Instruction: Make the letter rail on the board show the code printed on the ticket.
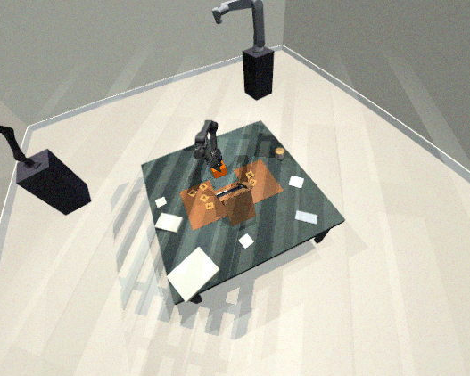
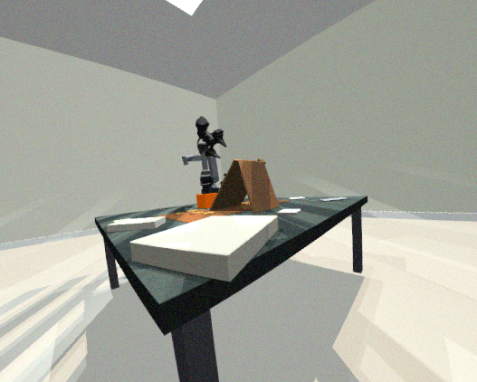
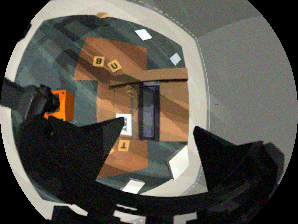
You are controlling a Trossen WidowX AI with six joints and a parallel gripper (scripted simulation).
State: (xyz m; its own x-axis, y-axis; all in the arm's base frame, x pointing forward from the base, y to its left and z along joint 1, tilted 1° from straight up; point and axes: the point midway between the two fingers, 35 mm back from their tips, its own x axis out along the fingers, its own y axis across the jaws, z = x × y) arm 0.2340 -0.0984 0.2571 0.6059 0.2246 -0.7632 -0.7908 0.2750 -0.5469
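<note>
The white ticket lies 1 cm ahead of my gripper tip, 3 cm to the right of it and 24 cm below it. From my gripper tip the other things lie so: yellow letter tile (2 cm ahead, 25 cm to the left, 33 cm below); flat white slab (6 cm behind, 49 cm to the right, 32 cm below); mat (5 cm behind, 6 cm to the left, 33 cm below).
</note>
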